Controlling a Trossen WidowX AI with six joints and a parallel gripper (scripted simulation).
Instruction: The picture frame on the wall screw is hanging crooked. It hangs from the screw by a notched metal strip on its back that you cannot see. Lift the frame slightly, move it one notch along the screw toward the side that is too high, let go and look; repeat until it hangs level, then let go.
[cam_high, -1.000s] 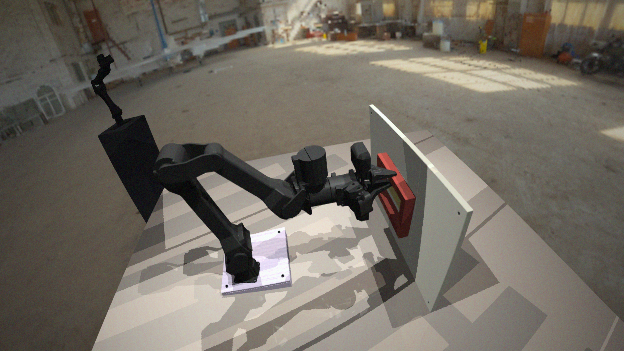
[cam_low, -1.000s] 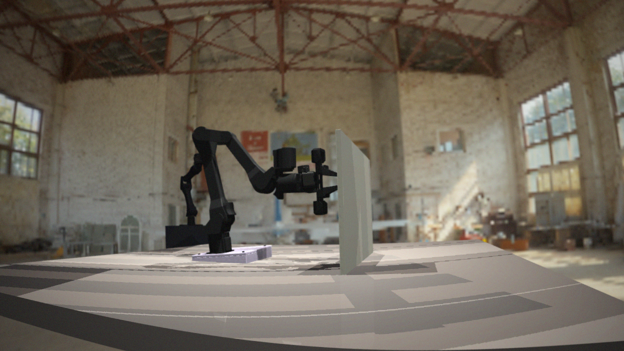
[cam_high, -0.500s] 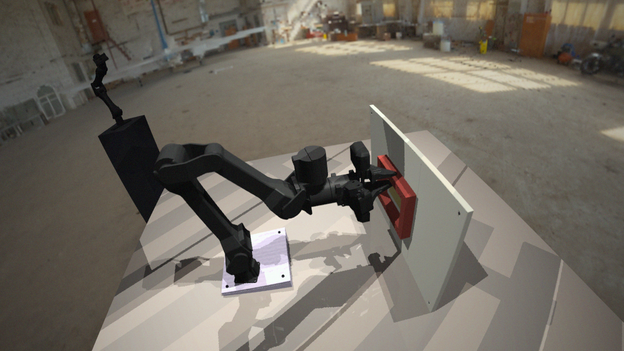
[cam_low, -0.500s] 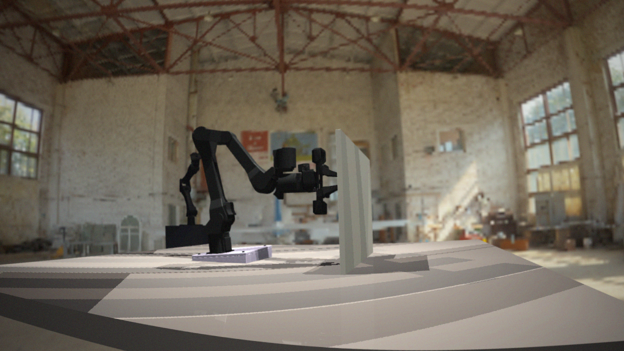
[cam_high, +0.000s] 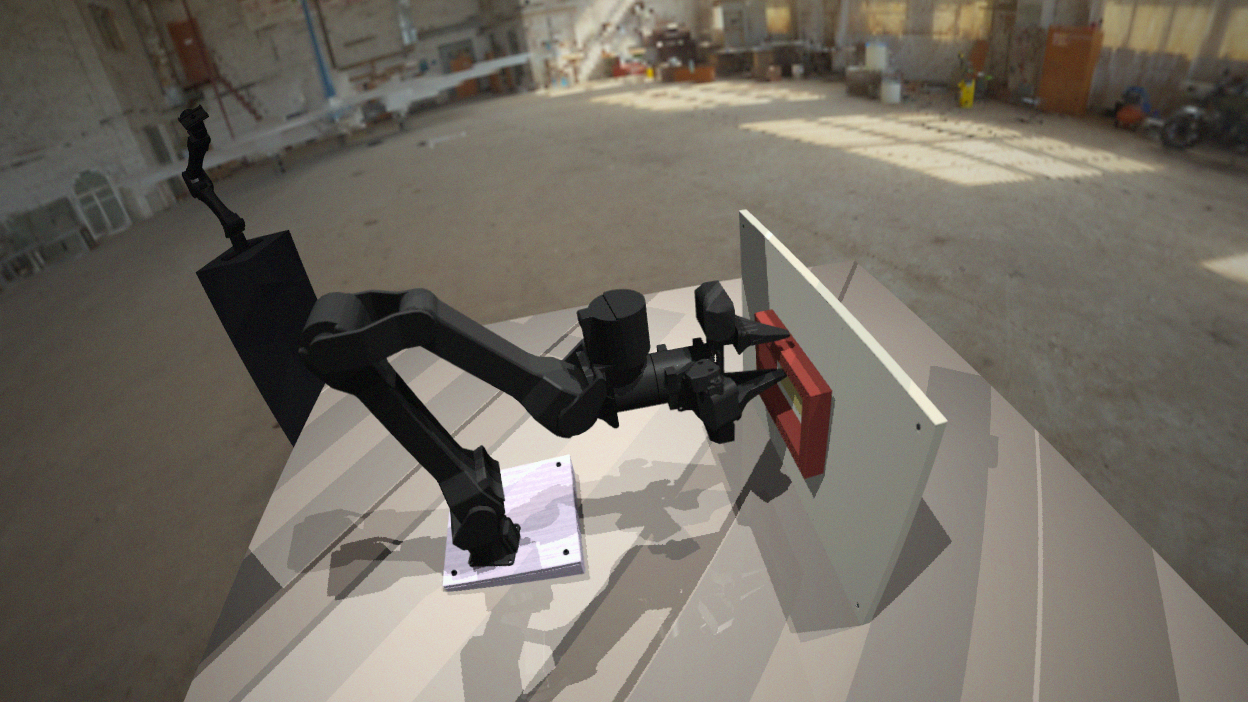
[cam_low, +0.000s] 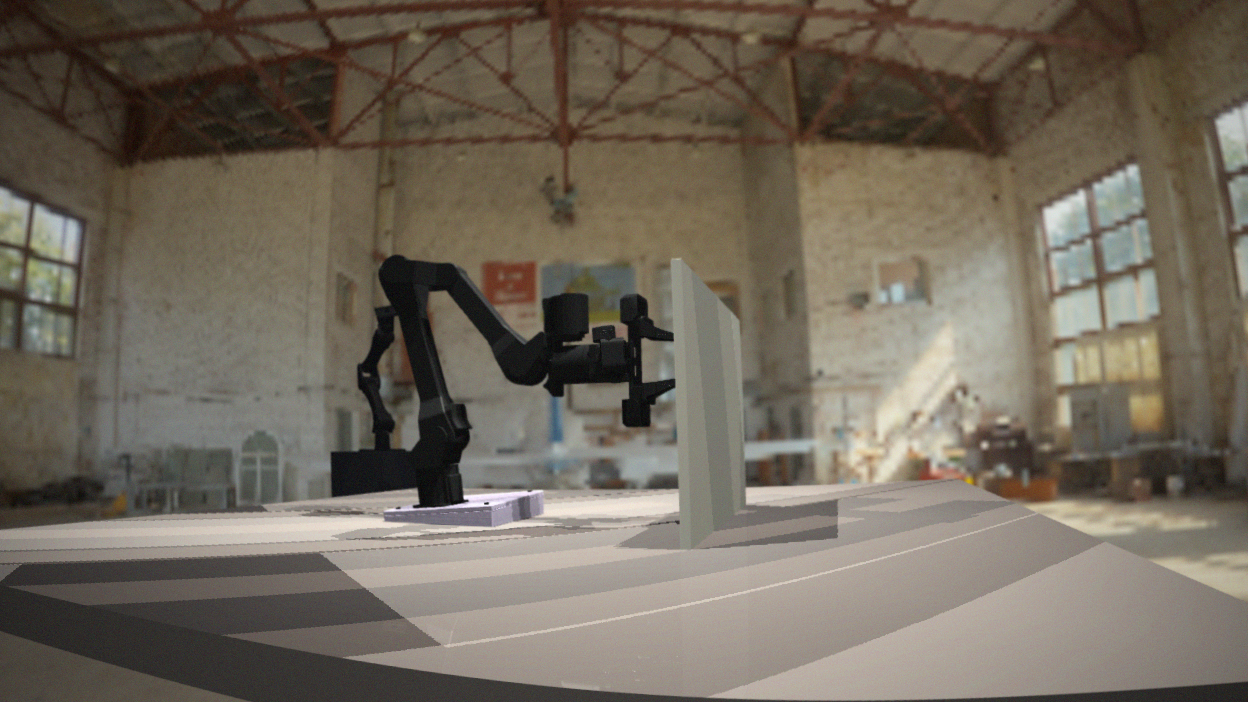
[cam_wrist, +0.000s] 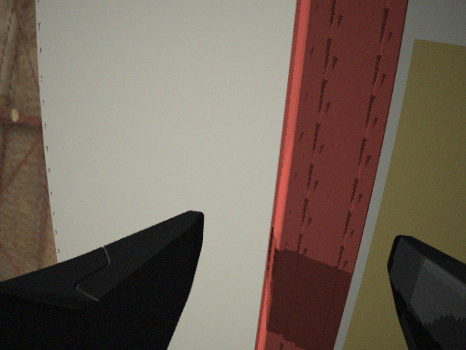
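Right now the red picture frame is 1 cm ahead of my gripper tip and 6 cm below it. Round my gripper tip: wall panel (2 cm ahead, 1 cm to the left, 7 cm below).
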